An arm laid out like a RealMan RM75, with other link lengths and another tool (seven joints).
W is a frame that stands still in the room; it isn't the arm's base.
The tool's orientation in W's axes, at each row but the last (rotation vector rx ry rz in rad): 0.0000 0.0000 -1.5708; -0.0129 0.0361 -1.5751; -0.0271 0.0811 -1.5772; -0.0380 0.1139 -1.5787; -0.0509 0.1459 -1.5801; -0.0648 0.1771 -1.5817; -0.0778 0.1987 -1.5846; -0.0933 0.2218 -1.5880; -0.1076 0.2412 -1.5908; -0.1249 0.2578 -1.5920
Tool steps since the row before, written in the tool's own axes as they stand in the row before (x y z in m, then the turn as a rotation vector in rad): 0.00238 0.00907 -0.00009 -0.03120 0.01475 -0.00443; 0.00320 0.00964 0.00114 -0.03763 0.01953 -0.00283; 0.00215 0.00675 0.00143 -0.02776 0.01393 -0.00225; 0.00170 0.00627 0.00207 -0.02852 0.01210 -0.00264; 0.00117 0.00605 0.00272 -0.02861 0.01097 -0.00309; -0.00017 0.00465 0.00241 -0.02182 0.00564 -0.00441; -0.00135 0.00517 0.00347 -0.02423 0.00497 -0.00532; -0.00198 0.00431 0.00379 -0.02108 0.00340 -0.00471; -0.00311 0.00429 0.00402 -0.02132 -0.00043 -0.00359; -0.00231 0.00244 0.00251 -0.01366 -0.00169 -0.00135
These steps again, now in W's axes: 0.00907 -0.00238 -0.00009 0.01475 0.03120 -0.00443; 0.00966 -0.00326 0.00079 0.01961 0.03758 -0.00288; 0.00681 -0.00224 0.00089 0.01398 0.02774 -0.00226; 0.00642 -0.00184 0.00137 0.01213 0.02853 -0.00243; 0.00632 -0.00138 0.00187 0.01095 0.02865 -0.00273; 0.00497 -0.00005 0.00167 0.00535 0.02203 -0.00369; 0.00573 0.00101 0.00260 0.00459 0.02451 -0.00428; 0.00503 0.00159 0.00300 0.00307 0.02134 -0.00362; 0.00518 0.00267 0.00321 -0.00041 0.02156 -0.00167; 0.00306 0.00203 0.00202 -0.00141 0.01376 0.00019
